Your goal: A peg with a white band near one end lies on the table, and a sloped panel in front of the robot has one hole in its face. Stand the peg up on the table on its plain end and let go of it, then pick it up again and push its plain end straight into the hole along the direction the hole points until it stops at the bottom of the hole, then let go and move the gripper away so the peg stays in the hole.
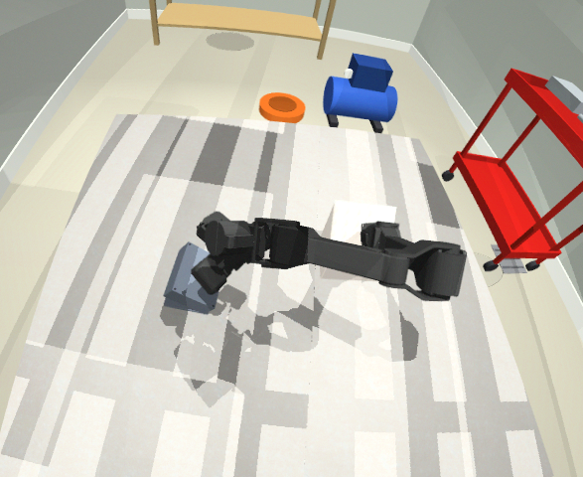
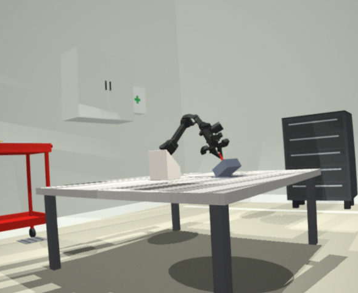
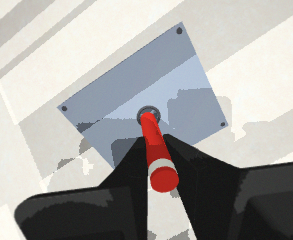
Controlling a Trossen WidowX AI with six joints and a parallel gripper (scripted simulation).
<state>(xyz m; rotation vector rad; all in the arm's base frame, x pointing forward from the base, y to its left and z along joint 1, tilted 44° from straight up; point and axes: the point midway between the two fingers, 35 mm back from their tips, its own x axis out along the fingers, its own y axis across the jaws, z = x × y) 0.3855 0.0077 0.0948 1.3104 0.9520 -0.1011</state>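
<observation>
Right now the grey-blue sloped panel is 40 mm ahead of my gripper tip, 10 mm to the right of it and 60 mm below it. Round my gripper tip: peg: 10 mm behind, 10 mm above.
</observation>
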